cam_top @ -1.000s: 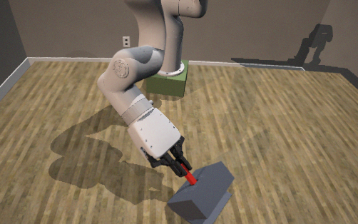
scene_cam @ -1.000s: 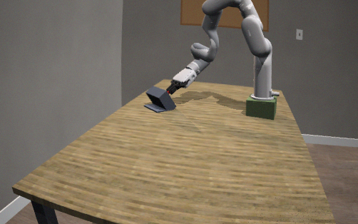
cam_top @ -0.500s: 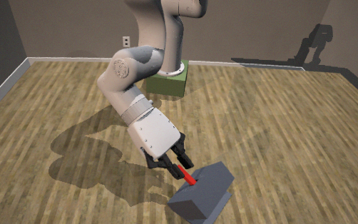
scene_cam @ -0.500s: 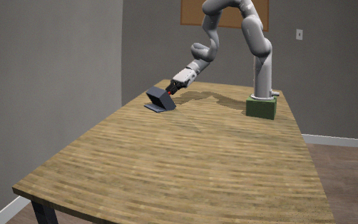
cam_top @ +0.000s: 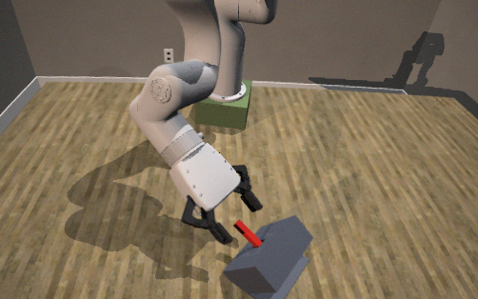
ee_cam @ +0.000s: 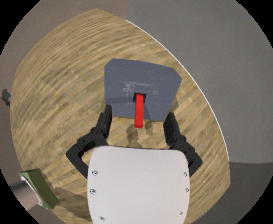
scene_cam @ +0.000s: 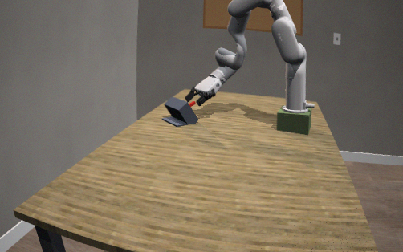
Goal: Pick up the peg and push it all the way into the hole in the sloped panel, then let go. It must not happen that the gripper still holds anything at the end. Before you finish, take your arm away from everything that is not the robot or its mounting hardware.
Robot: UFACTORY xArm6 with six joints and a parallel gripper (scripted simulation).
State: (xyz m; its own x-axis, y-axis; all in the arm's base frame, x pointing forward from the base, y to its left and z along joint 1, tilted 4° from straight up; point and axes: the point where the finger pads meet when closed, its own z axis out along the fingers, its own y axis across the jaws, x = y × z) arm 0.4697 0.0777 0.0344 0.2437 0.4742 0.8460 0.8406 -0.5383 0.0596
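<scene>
Right now my hand is 30 mm above the red peg, 20 mm to the right of it and 20 mm short of it.
</scene>
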